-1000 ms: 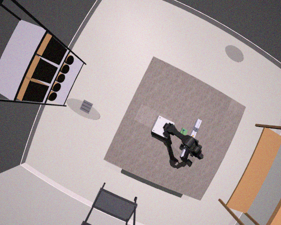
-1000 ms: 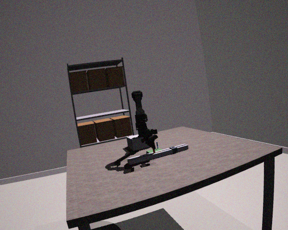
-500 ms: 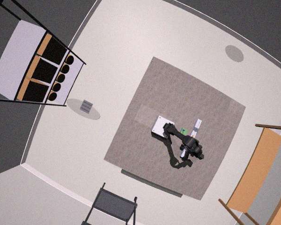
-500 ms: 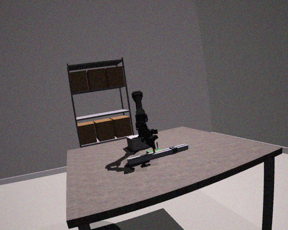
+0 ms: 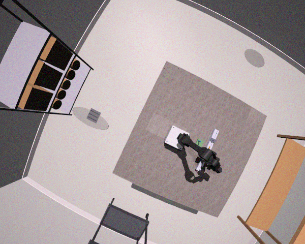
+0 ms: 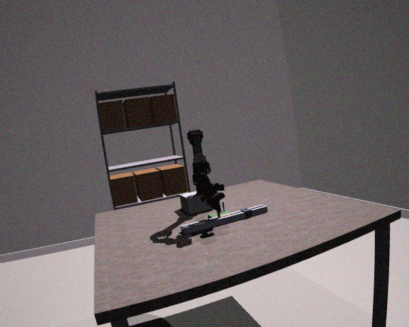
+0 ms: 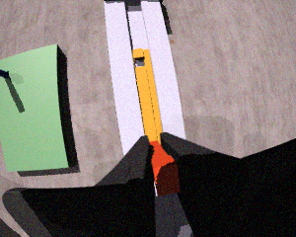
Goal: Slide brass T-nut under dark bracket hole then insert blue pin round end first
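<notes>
Right now the blue pin is 14 cm behind my gripper tip, 5 cm to the left of it and 3 cm below it. From my gripper tip the other things lie so: green tray (12 cm behind, 5 cm below, 4 cm to the left).
</notes>
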